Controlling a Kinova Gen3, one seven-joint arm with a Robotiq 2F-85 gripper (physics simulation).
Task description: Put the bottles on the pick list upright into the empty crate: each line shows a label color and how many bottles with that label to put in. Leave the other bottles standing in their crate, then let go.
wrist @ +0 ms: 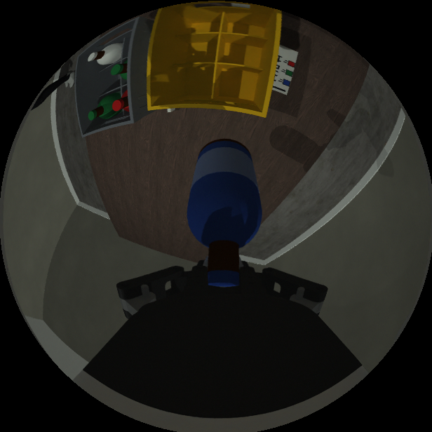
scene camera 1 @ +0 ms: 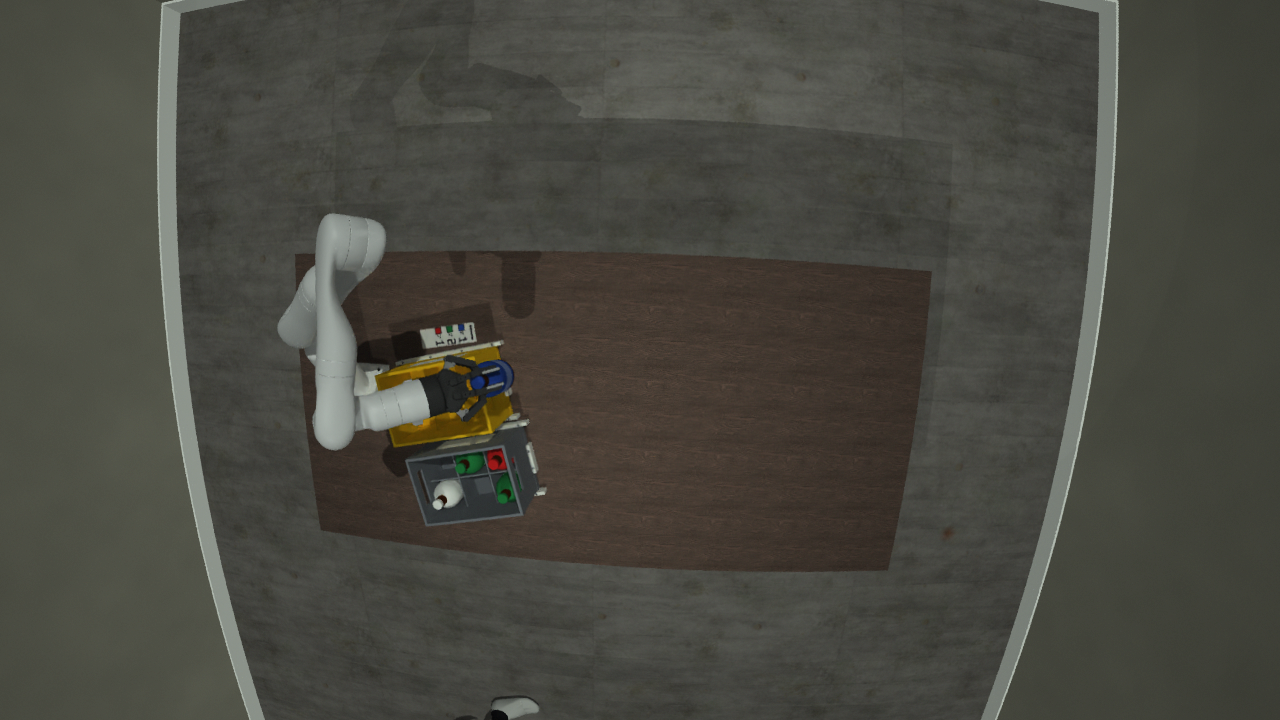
In view: my gripper [scene camera 1: 500, 375], a white bottle [scene camera 1: 448, 493], a blue bottle [scene camera 1: 506, 373] and a pick list [scene camera 1: 461, 333].
The blue bottle is seen too in the wrist view [wrist: 224, 212]. My gripper also shows in the wrist view [wrist: 222, 264]. The pick list is seen too in the wrist view [wrist: 285, 64].
